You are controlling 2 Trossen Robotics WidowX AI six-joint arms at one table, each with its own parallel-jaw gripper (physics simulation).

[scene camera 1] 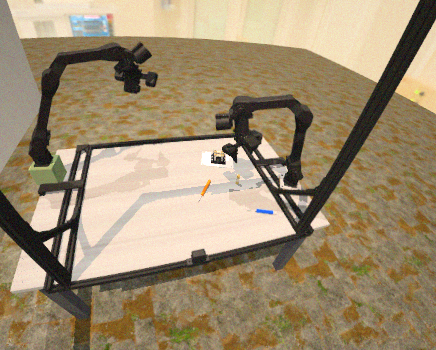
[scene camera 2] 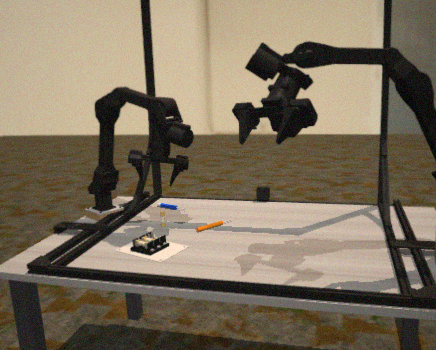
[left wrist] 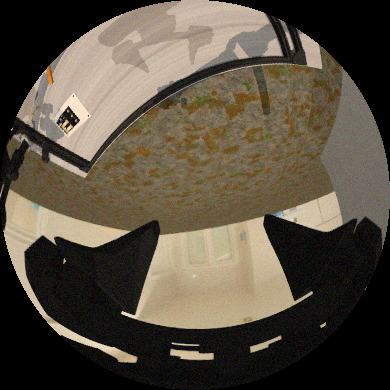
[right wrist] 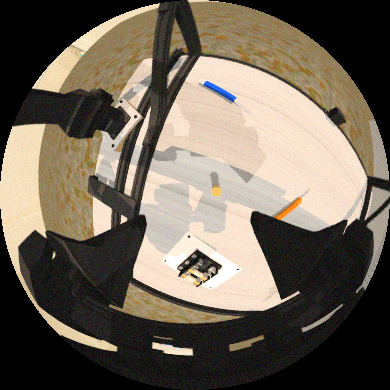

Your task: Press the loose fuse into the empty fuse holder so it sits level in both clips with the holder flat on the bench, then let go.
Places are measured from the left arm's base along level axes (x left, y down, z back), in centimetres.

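Pixels of known places: left gripper, fingertip midpoint: (scene camera 1: 141, 83) (scene camera 2: 258, 143) (left wrist: 213, 223); right gripper, fingertip midpoint: (scene camera 1: 243, 158) (scene camera 2: 156, 184) (right wrist: 198, 218); left arm's base, link origin: (scene camera 1: 43, 161); right arm's base, link origin: (scene camera 1: 290, 182) (scene camera 2: 104, 207) (right wrist: 116, 121).
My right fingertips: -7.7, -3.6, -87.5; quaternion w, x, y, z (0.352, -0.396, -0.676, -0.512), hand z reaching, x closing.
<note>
For each thing: its top centre in the pictures, then the offset to it from my right fingertips, as dx, dy, dz. "*": a spot on its surface instead.
- loose fuse, top centre: (right wrist: 215, 191) (scene camera 2: 162, 211) (scene camera 1: 238, 175) -1.2, +9.4, +1.0
- white plate, surface spot: (right wrist: 227, 268) (left wrist: 71, 102) * +15.0, +14.3, +13.2
- orange-handled screwdriver, top centre: (right wrist: 292, 207) (scene camera 2: 214, 222) (scene camera 1: 204, 189) -5.2, +13.2, +17.7
The loose fuse (scene camera 1: 238, 179) (scene camera 2: 163, 219) (right wrist: 216, 191) has a tan-gold end and stands upright on the bench. The black fuse holder block (scene camera 1: 218, 157) (scene camera 2: 149, 243) (left wrist: 68, 120) (right wrist: 200, 266) sits on a white plate (scene camera 2: 172, 252) (left wrist: 73, 102) (right wrist: 227, 268); pale fuses with gold ends lie in part of it, towards the lower edge in the right wrist view. My right gripper (scene camera 1: 245, 151) (scene camera 2: 156, 182) (right wrist: 198, 218) is open and empty, above the bench near the holder and the fuse. My left gripper (scene camera 1: 141, 87) (scene camera 2: 260, 142) (left wrist: 213, 223) is open and empty, high and away from both.
An orange-handled screwdriver (scene camera 1: 206, 188) (scene camera 2: 210, 226) (left wrist: 50, 75) (right wrist: 289, 209) lies near the fuse. A blue-handled one (scene camera 1: 264, 211) (scene camera 2: 168, 206) (right wrist: 220, 91) lies farther off. A green block (scene camera 1: 48, 172) is at the left arm's base. Black frame bars edge the bench, with uprights at its corners.
</note>
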